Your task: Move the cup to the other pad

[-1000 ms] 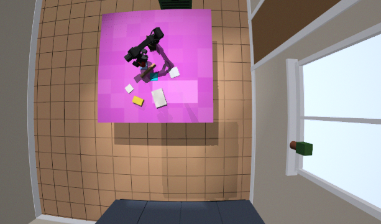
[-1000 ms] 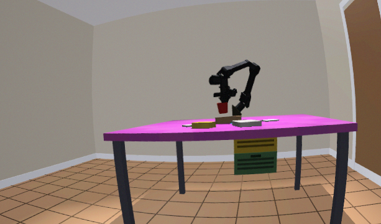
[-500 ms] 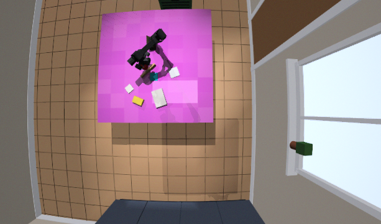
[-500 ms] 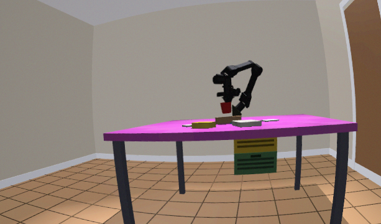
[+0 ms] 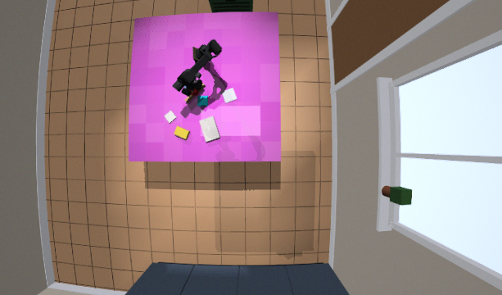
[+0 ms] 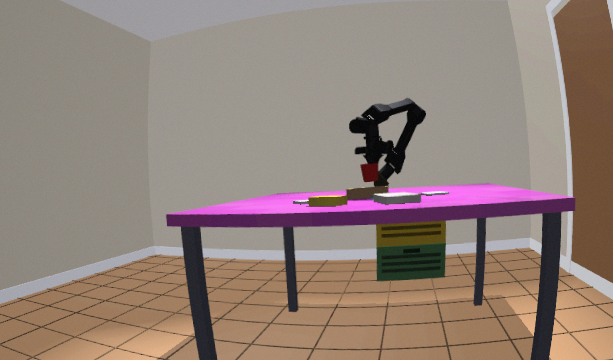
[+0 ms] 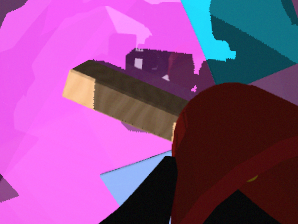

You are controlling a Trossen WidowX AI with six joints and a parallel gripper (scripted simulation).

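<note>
My gripper tip is 110 mm above the cyan pad, 80 mm short of it and 30 mm to the right of it. Round my gripper tip: red cup 30 mm ahead, 20 mm to the right; brown block 90 mm below, 30 mm to the right, 10 mm ahead; light blue pad 110 mm below, 90 mm to the right, 50 mm behind.
</note>
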